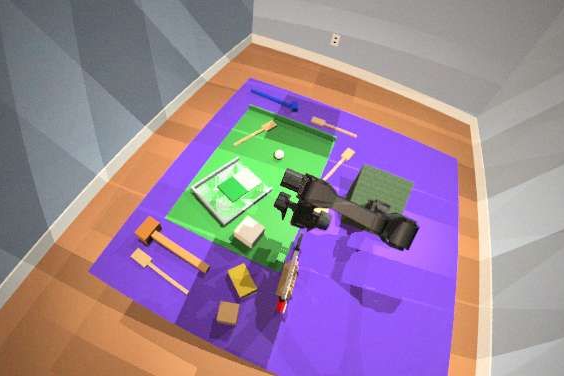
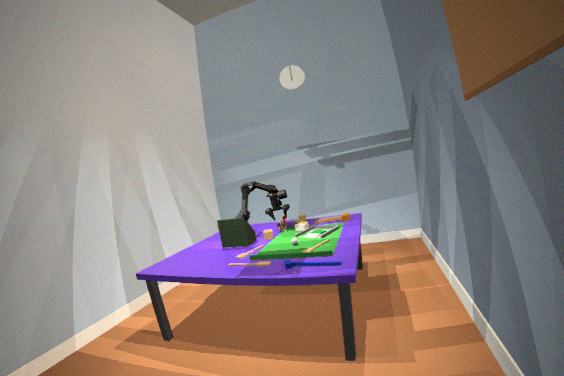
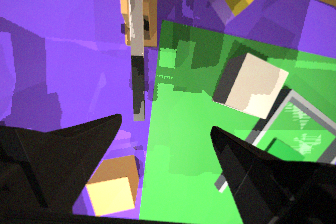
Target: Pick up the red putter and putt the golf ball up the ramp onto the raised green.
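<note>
The red putter is 140 mm to the left of my gripper tip, 50 mm below it and 40 mm behind it. From my gripper tip the other things lie so: yellow block 210 mm to the left, 110 mm ahead, 100 mm below; then white block 150 mm ahead, 80 mm below, 40 mm to the left; then green mat 250 mm to the right, 200 mm ahead, 110 mm below.
</note>
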